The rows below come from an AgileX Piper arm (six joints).
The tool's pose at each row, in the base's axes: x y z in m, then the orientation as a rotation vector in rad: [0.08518 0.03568 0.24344 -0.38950 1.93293 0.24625]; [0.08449 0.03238 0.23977 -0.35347 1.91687 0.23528]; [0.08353 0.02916 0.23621 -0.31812 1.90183 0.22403]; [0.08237 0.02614 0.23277 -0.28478 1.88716 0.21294]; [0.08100 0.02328 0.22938 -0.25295 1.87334 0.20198]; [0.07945 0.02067 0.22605 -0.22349 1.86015 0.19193]
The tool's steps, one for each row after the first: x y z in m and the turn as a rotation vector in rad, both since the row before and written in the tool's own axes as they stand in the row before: [0.00414 -0.00275 -0.00034 0.02532 -0.02150 0.01599]; [0.00407 -0.00266 -0.00060 0.02529 -0.02006 0.01577]; [0.00394 -0.00248 -0.00077 0.02430 -0.01908 0.01472]; [0.00390 -0.00234 -0.00095 0.02356 -0.01776 0.01403]; [0.00382 -0.00213 -0.00108 0.02183 -0.01661 0.01310]
